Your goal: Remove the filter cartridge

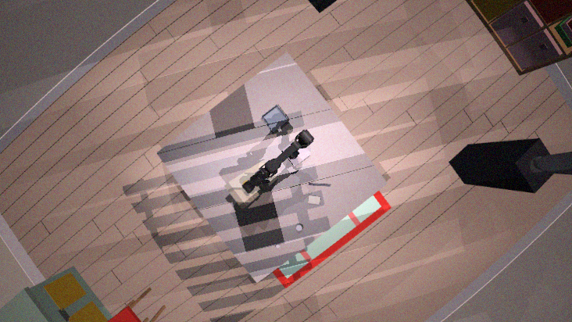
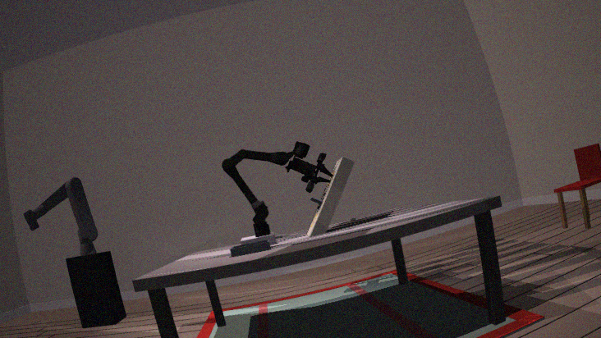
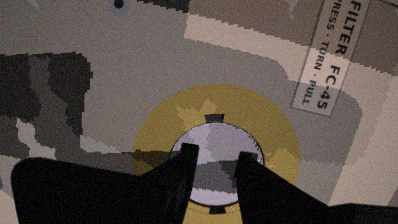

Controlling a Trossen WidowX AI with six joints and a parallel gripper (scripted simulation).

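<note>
Now: the round grey filter cartridge 1 cm below my gripper tip and 1 cm ahead of it. Also, from my gripper tip: blue-grey square tray 43 cm behind, 27 cm to the right, 22 cm below; beige service panel 8 cm below, 4 cm behind; pale block 40 cm to the left, 27 cm behind, 22 cm below.
</note>
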